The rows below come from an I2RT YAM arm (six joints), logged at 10 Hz.
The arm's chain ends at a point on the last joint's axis. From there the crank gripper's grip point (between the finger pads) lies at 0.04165 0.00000 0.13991 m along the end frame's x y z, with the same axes.
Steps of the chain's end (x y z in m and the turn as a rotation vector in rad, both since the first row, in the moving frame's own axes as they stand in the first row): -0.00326, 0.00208, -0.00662, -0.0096, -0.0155, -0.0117; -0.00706, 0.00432, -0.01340, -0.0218, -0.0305, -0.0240; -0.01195, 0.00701, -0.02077, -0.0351, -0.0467, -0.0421; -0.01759, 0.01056, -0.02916, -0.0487, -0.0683, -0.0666; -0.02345, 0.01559, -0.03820, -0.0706, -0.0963, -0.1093
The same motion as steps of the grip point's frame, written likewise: -0.00543, 0.00295, -0.00600, -0.0096, -0.0155, -0.0117; -0.01132, 0.00643, -0.01222, -0.0218, -0.0305, -0.0240; -0.01846, 0.01034, -0.01903, -0.0351, -0.0467, -0.0421; -0.02709, 0.01498, -0.02675, -0.0487, -0.0683, -0.0666; -0.03677, 0.02177, -0.03504, -0.0706, -0.0963, -0.1093
